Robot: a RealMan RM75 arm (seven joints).
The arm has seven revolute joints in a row. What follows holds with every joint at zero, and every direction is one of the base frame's.
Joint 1 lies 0.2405 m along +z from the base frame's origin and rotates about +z.
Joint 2 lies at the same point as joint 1 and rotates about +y.
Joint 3 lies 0.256 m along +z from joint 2 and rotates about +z.
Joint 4 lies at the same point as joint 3 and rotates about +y.
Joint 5 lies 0.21 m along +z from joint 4 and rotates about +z.
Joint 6 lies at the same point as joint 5 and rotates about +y.
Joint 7 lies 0.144 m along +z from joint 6 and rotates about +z.
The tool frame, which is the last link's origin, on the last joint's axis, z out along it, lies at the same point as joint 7; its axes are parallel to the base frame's.
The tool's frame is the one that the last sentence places.
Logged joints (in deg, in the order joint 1, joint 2, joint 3, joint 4, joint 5, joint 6, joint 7), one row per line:
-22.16, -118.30, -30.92, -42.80, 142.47, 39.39, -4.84
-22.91, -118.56, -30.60, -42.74, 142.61, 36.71, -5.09
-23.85, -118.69, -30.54, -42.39, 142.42, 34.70, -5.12
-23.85, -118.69, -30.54, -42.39, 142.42, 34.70, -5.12
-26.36, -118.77, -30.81, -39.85, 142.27, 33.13, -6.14
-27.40, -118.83, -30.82, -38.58, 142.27, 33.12, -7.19
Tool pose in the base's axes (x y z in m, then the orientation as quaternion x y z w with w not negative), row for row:
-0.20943, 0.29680, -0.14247, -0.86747, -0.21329, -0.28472, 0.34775
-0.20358, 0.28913, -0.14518, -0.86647, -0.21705, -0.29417, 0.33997
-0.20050, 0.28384, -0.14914, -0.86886, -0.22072, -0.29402, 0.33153
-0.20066, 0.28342, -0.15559, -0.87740, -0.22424, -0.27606, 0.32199
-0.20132, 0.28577, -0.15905, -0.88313, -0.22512, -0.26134, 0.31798
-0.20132, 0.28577, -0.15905, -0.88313, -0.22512, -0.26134, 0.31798
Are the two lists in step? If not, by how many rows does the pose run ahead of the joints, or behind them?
The pose runs 2 rows behind the joints: the pose in row i belongs to the joints in row i - 2.
